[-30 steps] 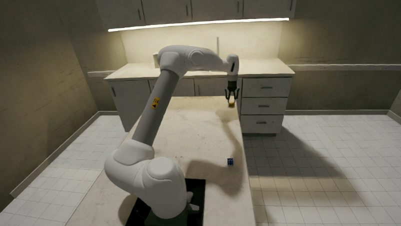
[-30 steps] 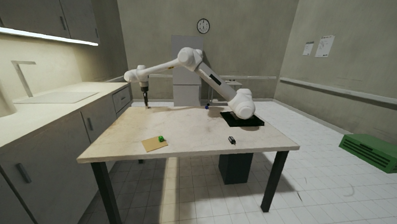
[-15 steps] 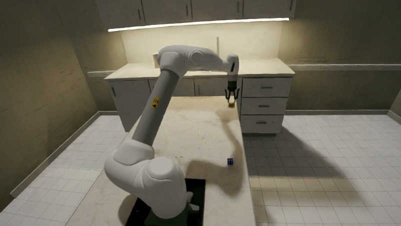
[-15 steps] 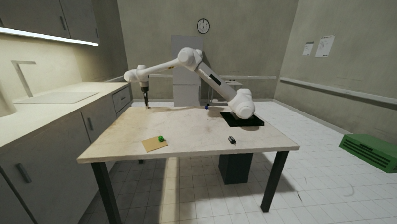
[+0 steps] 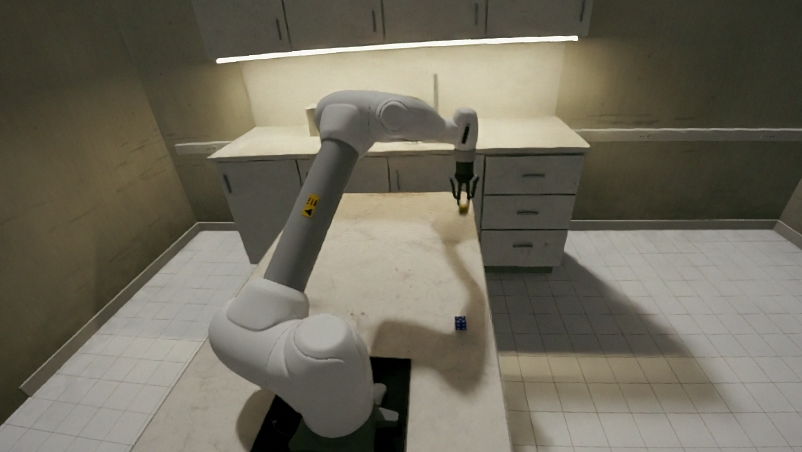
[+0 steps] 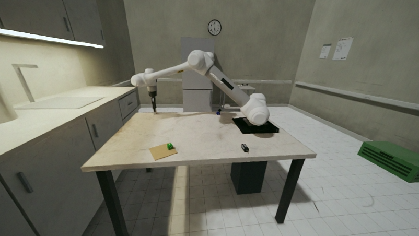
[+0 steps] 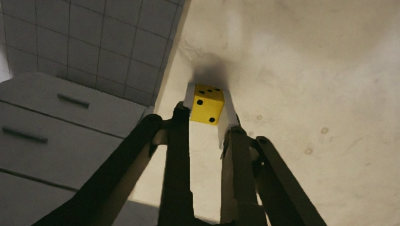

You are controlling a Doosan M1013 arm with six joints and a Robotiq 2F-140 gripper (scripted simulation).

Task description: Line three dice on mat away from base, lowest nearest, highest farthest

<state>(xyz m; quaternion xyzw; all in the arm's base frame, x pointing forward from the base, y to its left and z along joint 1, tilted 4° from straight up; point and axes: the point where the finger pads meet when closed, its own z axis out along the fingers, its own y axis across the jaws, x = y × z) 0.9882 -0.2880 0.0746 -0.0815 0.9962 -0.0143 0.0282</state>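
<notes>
Now: hand 690 mm to the right of the tan mat, 220 mm past it and 30 mm above it. From my hand the other things lie so: yellow die 20 mm below; then green die 660 mm to the left, 260 mm behind, 10 mm below; then blue die 680 mm behind, 20 mm to the left, 20 mm below.
</notes>
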